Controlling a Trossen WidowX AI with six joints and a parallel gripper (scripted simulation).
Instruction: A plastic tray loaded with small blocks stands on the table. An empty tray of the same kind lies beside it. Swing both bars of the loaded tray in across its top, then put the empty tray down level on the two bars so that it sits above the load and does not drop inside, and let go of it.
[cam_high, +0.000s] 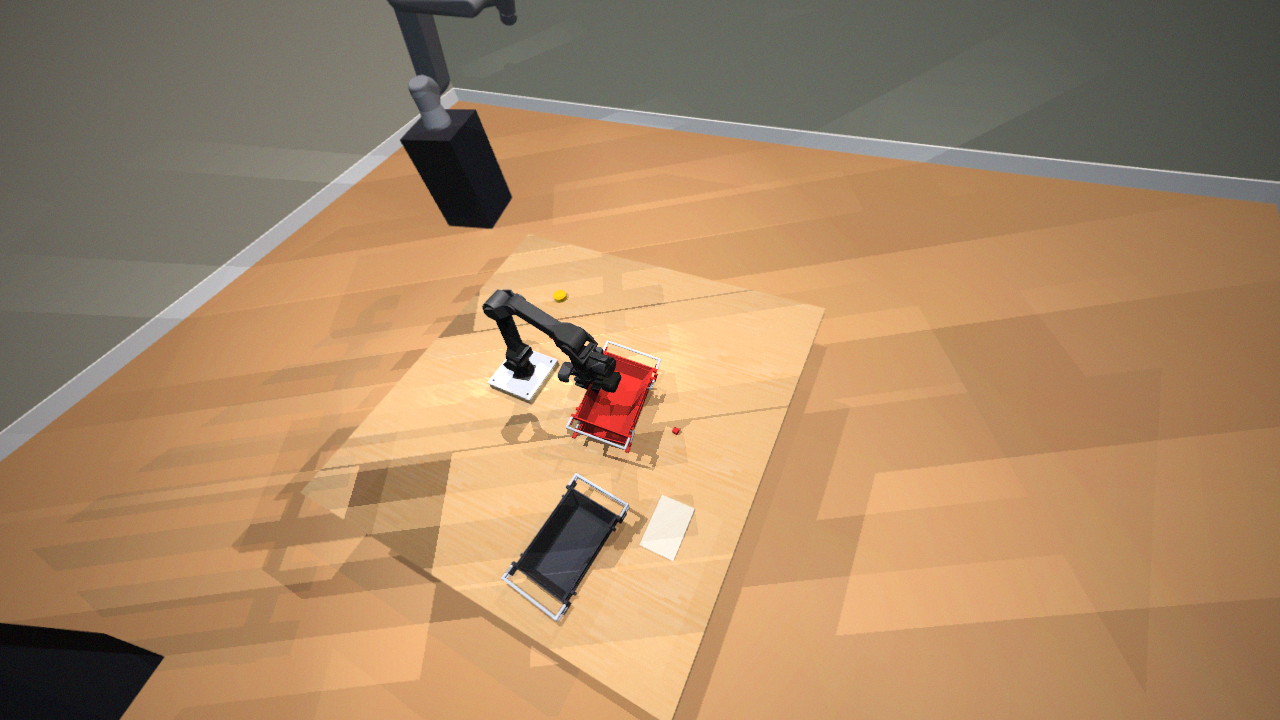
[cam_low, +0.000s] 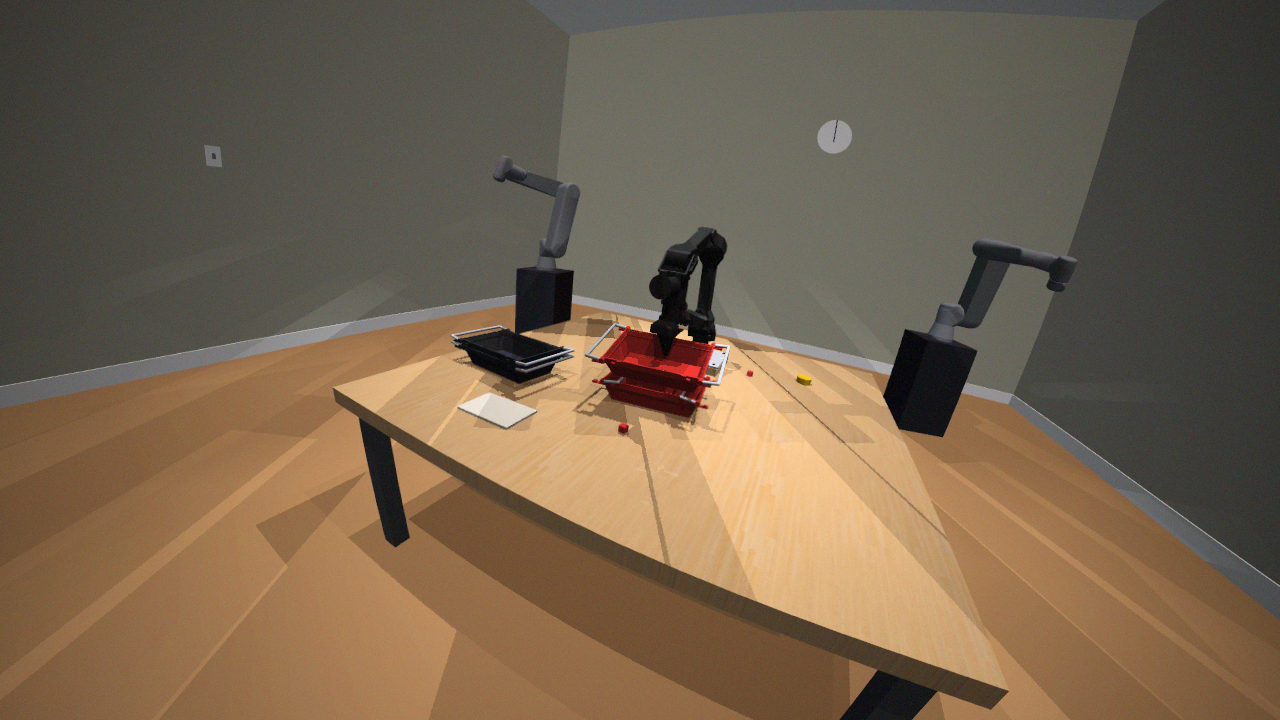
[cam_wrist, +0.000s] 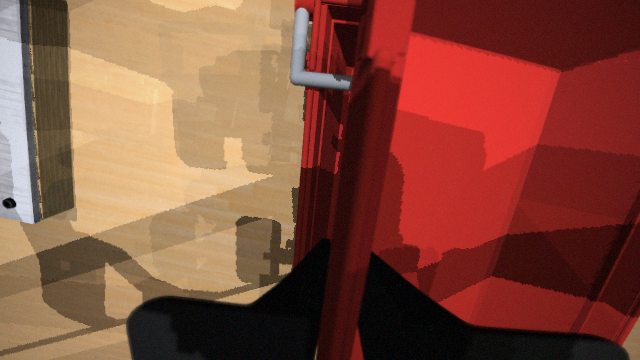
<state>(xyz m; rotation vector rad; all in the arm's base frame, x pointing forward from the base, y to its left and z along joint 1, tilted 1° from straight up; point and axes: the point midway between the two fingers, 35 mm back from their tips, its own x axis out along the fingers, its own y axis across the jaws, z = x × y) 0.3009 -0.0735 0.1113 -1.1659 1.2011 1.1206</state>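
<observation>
The red tray is 7 cm ahead of my gripper tip, 1 cm to the right of it and 2 cm above it. Also, from my gripper tip: yellow disc 32 cm behind, 45 cm to the left, 10 cm below; white card 29 cm ahead, 32 cm to the right, 10 cm below.
</observation>
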